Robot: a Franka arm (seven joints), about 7 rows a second.
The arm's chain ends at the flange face. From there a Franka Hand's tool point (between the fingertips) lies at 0.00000 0.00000 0.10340 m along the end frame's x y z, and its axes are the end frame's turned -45 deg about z.
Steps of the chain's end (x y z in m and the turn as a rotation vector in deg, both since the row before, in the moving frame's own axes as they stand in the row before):
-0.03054 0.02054 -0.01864 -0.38 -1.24 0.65
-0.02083 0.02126 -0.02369 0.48 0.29 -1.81
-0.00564 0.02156 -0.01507 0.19 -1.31 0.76
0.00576 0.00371 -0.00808 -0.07 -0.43 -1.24
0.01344 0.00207 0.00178 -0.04 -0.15 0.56
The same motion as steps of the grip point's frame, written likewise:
-0.03818 -0.00818 -0.01867 0.61 -1.15 0.65
-0.02878 0.00005 -0.02369 0.13 0.54 -1.81
-0.02065 0.00933 -0.01510 1.06 -0.79 0.76
0.00081 0.00624 -0.00808 0.25 -0.35 -1.24
0.00780 0.01083 0.00178 0.08 -0.13 0.56

